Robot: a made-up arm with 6 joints.
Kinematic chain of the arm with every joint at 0, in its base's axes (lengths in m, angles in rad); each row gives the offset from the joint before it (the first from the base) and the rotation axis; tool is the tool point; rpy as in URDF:
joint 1: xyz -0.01 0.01 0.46 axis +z
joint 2: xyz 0 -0.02 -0.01 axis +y
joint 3: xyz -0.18 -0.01 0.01 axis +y
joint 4: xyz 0.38 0.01 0.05 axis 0.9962 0 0.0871
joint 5: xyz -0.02 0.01 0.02 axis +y
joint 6: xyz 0.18 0.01 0 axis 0.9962 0 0.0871
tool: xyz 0.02 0.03 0 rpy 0.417 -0.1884 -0.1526
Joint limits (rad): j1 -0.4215..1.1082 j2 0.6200..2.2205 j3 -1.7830..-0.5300 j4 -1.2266..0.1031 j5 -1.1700..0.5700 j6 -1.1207..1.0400
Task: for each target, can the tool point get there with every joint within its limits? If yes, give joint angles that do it. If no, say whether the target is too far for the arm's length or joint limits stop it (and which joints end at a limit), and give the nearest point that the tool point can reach.
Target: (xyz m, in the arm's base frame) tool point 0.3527 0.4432 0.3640
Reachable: yes | joints 0.7341 1.9884 -1.1580 -0.3747 -0.8565 -0.4550
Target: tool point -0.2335 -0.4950 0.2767
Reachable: no: joint limits stop it (at a limit: joint 1, joint 2, joint 3, joint 4, joint 5, joint 6) | nearest point -0.0189 -0.1226 0.0803 | short by 0.473 m
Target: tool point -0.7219 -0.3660 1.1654
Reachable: no: too far | nearest point -0.2050 -0.0930 1.0464 | short by 0.597 m
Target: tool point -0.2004 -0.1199 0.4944
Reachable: no: joint limits stop it (at a limit: joint 1, joint 2, joint 3, joint 5, joint 6) | nearest point -0.0355 -0.0802 0.0813 | short by 0.447 m
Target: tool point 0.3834 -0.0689 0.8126
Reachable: yes | joints -0.2679 0.7983 -1.0823 -0.0905 -0.0865 -0.3730
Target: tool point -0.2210 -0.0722 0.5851
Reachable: no: joint limits stop it (at a limit: joint 1, joint 2, joint 3, joint 4, joint 5, joint 6) | nearest point -0.2031 0.0461 0.9911 | short by 0.423 m
